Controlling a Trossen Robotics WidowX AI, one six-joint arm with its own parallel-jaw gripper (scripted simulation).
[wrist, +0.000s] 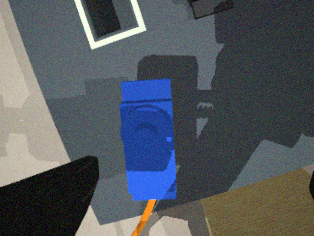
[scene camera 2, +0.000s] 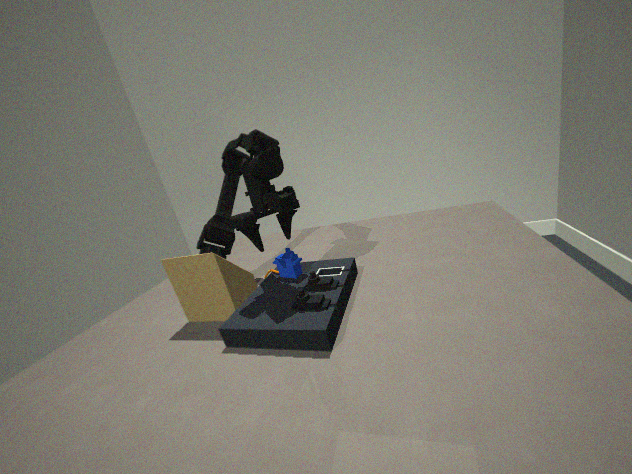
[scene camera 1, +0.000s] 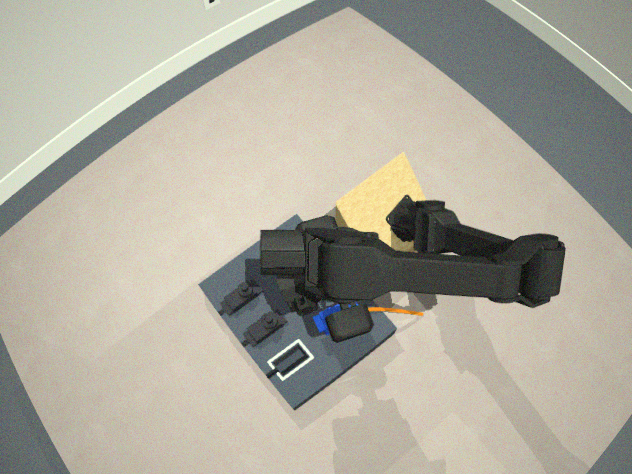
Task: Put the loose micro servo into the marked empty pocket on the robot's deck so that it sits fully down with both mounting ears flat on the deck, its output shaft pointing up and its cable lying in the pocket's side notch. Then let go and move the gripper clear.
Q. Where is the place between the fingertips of my gripper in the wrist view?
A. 205, 174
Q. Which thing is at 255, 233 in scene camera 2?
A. My gripper.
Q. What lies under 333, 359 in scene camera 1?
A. A dark grey deck.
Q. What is my gripper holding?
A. Nothing.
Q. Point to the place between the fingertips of my gripper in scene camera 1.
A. At 328, 293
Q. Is my gripper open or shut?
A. Open.
